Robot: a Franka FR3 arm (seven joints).
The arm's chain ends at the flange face. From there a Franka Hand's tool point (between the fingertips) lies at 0.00 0.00 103.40 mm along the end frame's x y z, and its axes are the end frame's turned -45 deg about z.
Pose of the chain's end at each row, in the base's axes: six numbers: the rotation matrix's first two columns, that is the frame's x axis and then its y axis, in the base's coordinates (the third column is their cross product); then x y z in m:
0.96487 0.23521 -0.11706 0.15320 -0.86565 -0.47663 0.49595 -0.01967 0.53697
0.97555 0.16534 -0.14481 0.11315 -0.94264 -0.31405 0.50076 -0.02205 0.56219
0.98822 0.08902 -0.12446 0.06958 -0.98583 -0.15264 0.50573 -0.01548 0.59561
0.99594 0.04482 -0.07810 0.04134 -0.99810 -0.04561 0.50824 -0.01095 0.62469
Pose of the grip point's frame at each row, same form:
0.57394 0.77843 0.25425 0.79059 -0.44579 -0.41980 0.47388 0.02603 0.44688
0.60981 0.78346 0.11967 0.76983 -0.54963 -0.32446 0.48128 0.00793 0.46517
0.64958 0.76003 0.01993 0.74798 -0.63414 -0.19594 0.49164 -0.00078 0.49424
0.67500 0.73746 -0.02297 0.73347 -0.67407 -0.08748 0.49997 -0.00659 0.52171

